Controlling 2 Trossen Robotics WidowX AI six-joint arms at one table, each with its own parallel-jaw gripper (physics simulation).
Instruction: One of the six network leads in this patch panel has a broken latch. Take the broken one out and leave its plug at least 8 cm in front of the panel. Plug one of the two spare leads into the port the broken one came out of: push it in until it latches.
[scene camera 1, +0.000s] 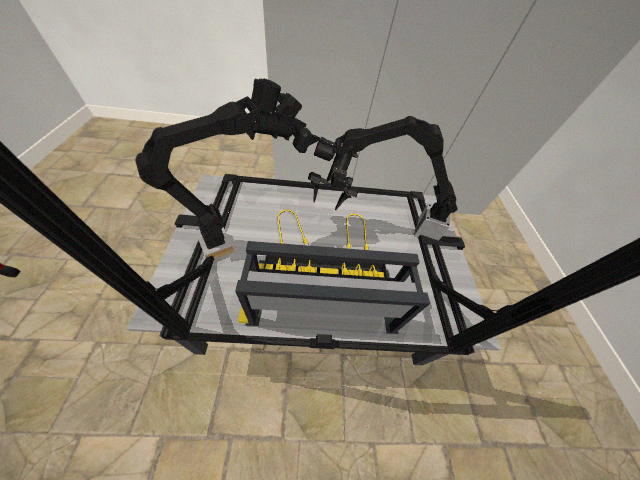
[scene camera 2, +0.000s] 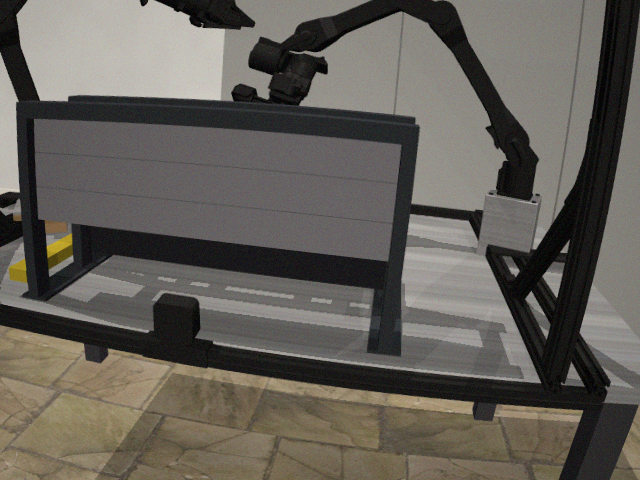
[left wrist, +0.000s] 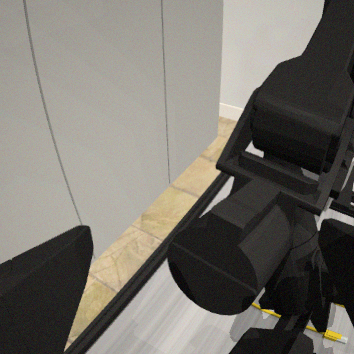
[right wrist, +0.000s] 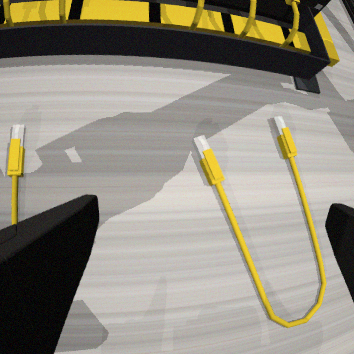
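Pixels of known places: left gripper, fingertip midpoint: (scene camera 1: 312, 132) (scene camera 2: 247, 26) (left wrist: 209, 236); right gripper, fingertip midpoint: (scene camera 1: 324, 206) (right wrist: 219, 212); left arm's base, origin of the base link: (scene camera 1: 214, 240); right arm's base, origin of the base link: (scene camera 1: 438, 214) (scene camera 2: 515, 195).
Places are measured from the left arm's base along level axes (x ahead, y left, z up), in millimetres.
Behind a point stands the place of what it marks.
The dark patch panel (scene camera 1: 332, 255) @[z 218, x 262, y -373 mm] (scene camera 2: 242, 190) @[z 129, x 256, y -497 mm] (right wrist: 168, 40) stands mid-table, with several yellow leads (scene camera 1: 318, 270) @[z -3, x 286, y -297 mm] plugged in a row. Two yellow spare leads (scene camera 1: 291, 224) (scene camera 1: 356, 229) lie in U shapes on the table beyond it. The right wrist view shows one whole spare lead (right wrist: 246, 253) @[z -38, x 341, y -52 mm] with both plugs toward the panel, and a plug of the other lead (right wrist: 15, 151) @[z -31, x 465, y -247 mm]. My right gripper (scene camera 1: 329, 202) @[z 120, x 403, y -125 mm] (right wrist: 219, 212) @[z 120, x 403, y -125 mm] is open and empty, hanging above the table between the spare leads. My left gripper (scene camera 2: 209, 14) is open and empty, high up beside the right arm's wrist (left wrist: 228, 260) @[z 305, x 421, y -13 mm].
A black frame (scene camera 1: 323, 340) @[z 10, x 170, y -517 mm] rims the grey table. The arms' bases stand at its left (scene camera 1: 213, 238) and right (scene camera 1: 434, 224) @[z 61, x 797, y -365 mm] (scene camera 2: 509, 221) @[z 32, x 803, y -372 mm]. A grey cabinet wall (scene camera 1: 413, 71) rises behind the table. The two arms' wrists are close together above the far edge.
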